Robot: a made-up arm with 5 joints. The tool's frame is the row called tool.
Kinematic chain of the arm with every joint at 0, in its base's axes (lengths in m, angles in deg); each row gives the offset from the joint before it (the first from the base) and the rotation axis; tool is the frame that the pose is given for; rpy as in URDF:
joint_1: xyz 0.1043 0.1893 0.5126 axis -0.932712 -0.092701 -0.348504
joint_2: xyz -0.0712 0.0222 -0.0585 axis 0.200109 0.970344 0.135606
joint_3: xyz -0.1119 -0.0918 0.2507 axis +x
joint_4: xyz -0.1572 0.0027 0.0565 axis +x
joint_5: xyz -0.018 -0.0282 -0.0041 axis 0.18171 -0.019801 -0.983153
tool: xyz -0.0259 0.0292 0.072 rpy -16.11 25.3 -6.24
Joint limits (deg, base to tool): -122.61..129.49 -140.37..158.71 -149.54..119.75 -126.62..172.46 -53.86..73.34
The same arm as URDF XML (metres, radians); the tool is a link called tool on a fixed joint. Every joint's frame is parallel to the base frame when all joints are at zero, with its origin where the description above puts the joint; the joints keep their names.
<robot name="arm">
<joint name="joint_1" type="revolute"><parent link="base_link"/><child link="link1"/><origin xyz="0.1043 0.1893 0.5126"/><axis xyz="-0.932712 -0.092701 -0.348504"/><limit lower="-2.1399" upper="2.2600"/></joint>
<joint name="joint_2" type="revolute"><parent link="link1"/><child link="link2"/><origin xyz="-0.0712 0.0222 -0.0585"/><axis xyz="0.200109 0.970344 0.135606"/><limit lower="-2.4499" upper="2.7700"/></joint>
<joint name="joint_3" type="revolute"><parent link="link2"/><child link="link3"/><origin xyz="-0.1119 -0.0918 0.2507"/><axis xyz="1 0 0"/><limit lower="-2.6100" upper="2.0900"/></joint>
<joint name="joint_4" type="revolute"><parent link="link3"/><child link="link4"/><origin xyz="-0.1572 0.0027 0.0565"/><axis xyz="1 0 0"/><limit lower="-2.2099" upper="3.0100"/></joint>
<joint name="joint_5" type="revolute"><parent link="link4"/><child link="link5"/><origin xyz="-0.0180 -0.0282 -0.0041"/><axis xyz="0.181692 -0.019799 -0.983156"/><limit lower="-0.9400" upper="1.2800"/></joint>
<joint name="tool_joint" type="fixed"><parent link="link5"/><child link="tool"/><origin xyz="-0.0259 0.0292 0.0720" rpy="-0.2812 0.4416 -0.1089"/></joint>
<link name="base_link"/>
<link name="link1"/>
<link name="link2"/>
<link name="link3"/>
<link name="link4"/>
<link name="link5"/>
<link name="tool"/>
</robot>

